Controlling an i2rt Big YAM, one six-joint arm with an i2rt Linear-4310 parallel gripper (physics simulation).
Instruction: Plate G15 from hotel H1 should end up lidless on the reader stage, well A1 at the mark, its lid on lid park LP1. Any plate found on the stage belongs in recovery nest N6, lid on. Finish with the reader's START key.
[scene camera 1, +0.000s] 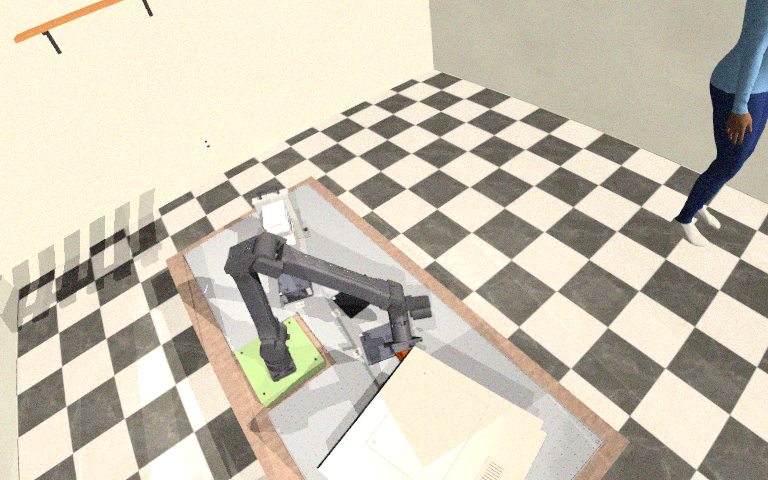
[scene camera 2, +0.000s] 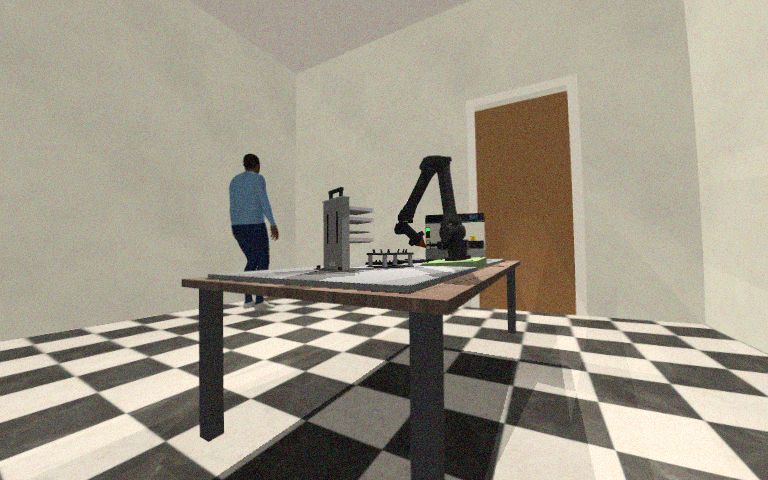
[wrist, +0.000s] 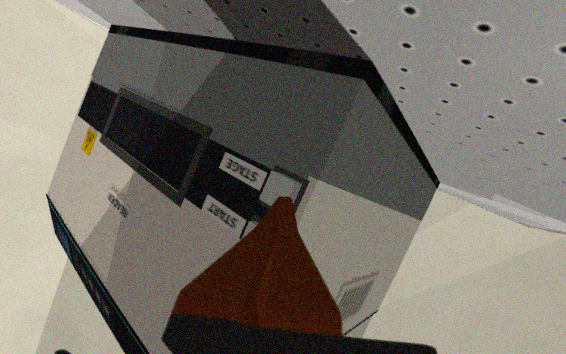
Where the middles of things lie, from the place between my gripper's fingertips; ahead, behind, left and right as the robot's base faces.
My gripper is now 20 mm to the left of the STAGE button (wrist: 277, 185) and 10 mm past it. The rest, counted from my hand: dark nest (scene camera 1: 372, 341): 170 mm to the left, 80 mm below; dark stage door (wrist: 165, 147): 160 mm behind, 80 mm to the right, 10 mm above.
